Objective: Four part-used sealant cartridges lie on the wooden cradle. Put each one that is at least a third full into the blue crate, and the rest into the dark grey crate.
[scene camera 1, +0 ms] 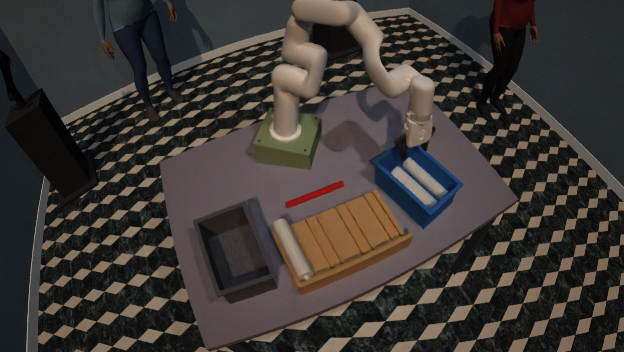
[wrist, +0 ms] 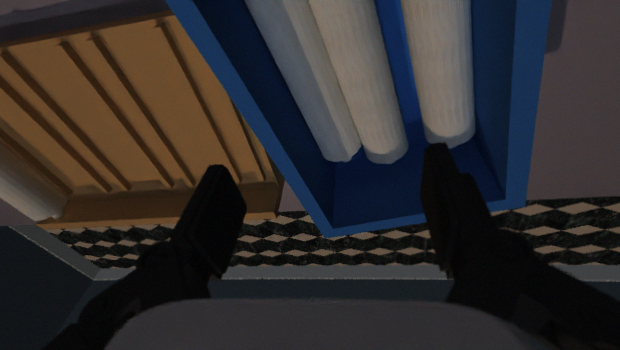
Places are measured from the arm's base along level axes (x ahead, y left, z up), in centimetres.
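Where they show: gripper, between the fingertips: [scene camera 1: 413, 152] [wrist: 323, 178]; arm's base, origin of its link: [scene camera 1: 285, 130].
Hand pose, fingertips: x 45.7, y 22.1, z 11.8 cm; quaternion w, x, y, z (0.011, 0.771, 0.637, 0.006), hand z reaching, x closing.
Observation:
Each offset is from my fingertips to the top centre of the thing.
My gripper [scene camera 1: 414, 149] [wrist: 323, 178] is open and empty above the robot-side end of the blue crate {dx +2.9, dy +2.6, dz -9.5 cm} [scene camera 1: 400, 199] [wrist: 525, 125]. In the wrist view three white cartridges lie lengthwise in that crate: a left one {dx +2.1, dy -3.3, dz -15.4 cm} [wrist: 320, 105] and a middle one {dx +4.0, dy +1.6, dz -15.3 cm} [wrist: 365, 90] side by side, and a right one {dx +3.6, dy +8.5, dz -15.4 cm} [wrist: 446, 75] apart from them. Two of them show in the scene view, one [scene camera 1: 425, 177] beside another [scene camera 1: 414, 186]. The fourth cartridge {dx -1.9, dy -47.7, dz -13.0 cm} [scene camera 1: 292, 248] [wrist: 25, 187] lies on the wooden cradle [scene camera 1: 345, 235] [wrist: 125, 125], at its end near the dark grey crate {dx -11.2, dy -64.2, dz -9.5 cm} [scene camera 1: 225, 220], which looks empty. Fill levels do not show.
A red bar {dx -19.2, dy -27.4, dz -19.3 cm} [scene camera 1: 315, 194] lies on the table between the green robot base [scene camera 1: 287, 152] and the cradle. The blue crate's raised walls stand close under the fingers. Two people and dark pedestals stand beyond the table.

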